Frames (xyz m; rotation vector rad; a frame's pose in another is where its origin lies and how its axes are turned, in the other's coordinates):
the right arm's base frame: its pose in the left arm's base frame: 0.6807 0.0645 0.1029 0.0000 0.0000 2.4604
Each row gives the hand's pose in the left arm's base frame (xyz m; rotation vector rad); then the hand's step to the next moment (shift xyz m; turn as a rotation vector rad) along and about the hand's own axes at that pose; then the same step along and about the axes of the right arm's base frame.
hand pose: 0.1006 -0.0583 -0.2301 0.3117 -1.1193 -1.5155
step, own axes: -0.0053 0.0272 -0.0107 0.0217 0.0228 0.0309
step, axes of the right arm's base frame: -0.0184 -0.0189 0.0136 0.0103 0.0106 0.0416
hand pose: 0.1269 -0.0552 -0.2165 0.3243 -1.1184 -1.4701
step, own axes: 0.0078 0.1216 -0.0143 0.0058 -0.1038 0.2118
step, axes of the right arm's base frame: -0.0606 -0.0575 0.0899 0.2185 0.0847 0.0277
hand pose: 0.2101 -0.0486 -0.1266 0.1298 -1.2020 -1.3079
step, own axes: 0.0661 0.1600 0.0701 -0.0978 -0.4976 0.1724
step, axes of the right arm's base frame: -0.0067 -0.0572 0.1777 0.3344 0.2750 -0.3154
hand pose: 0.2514 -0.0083 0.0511 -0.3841 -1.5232 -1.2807
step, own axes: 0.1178 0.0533 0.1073 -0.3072 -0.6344 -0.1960
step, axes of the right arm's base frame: 0.0888 -0.0167 0.1417 0.0270 0.3989 -0.6127
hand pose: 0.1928 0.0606 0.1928 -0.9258 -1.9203 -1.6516
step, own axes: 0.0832 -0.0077 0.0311 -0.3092 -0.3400 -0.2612
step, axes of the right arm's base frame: 0.0753 0.0010 0.0476 -0.1648 0.3025 -0.4010
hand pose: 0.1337 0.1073 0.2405 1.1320 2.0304 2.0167
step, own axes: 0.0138 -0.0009 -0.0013 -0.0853 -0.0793 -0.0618
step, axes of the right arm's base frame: 0.0126 0.0021 0.0054 -0.0504 0.0708 -0.0992
